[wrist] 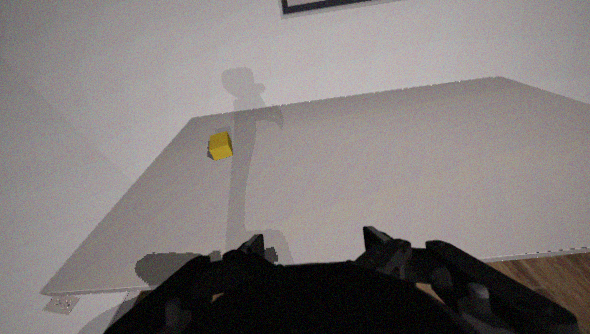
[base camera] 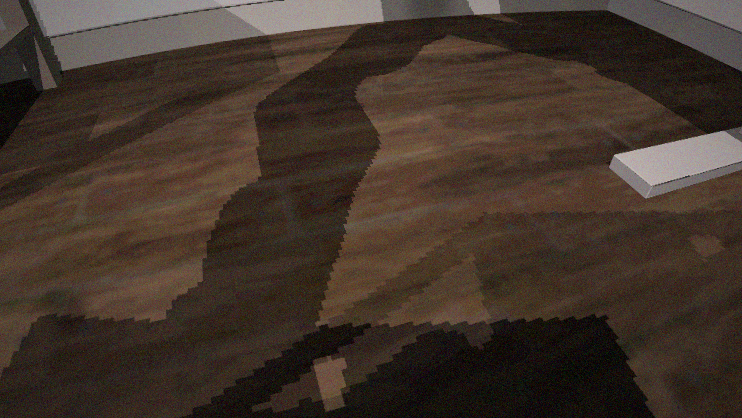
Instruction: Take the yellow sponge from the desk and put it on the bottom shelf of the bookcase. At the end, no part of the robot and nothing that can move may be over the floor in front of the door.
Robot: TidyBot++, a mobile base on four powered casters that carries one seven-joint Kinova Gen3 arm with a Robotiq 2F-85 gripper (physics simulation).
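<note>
A desk and the gripper can be seen in the pictures.
</note>
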